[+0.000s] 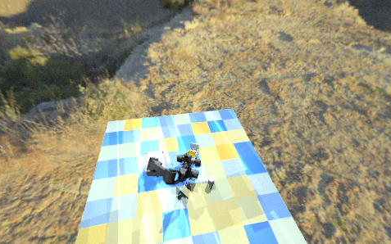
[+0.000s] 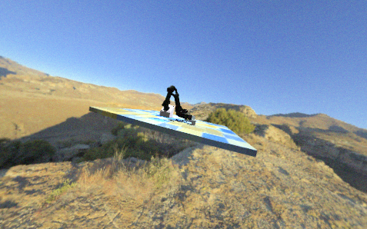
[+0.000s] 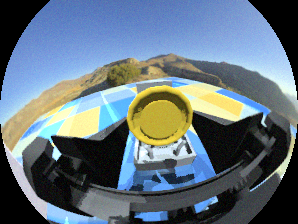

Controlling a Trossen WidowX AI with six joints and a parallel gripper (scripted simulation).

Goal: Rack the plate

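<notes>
My gripper tip is now 1 cm to the left of the plate. From my gripper tip the other things lie so: dish rack (1 cm ahead, 2 cm to the left, 3 cm below); white cylinder (14 cm ahead, 23 cm to the right, 3 cm below).
</notes>
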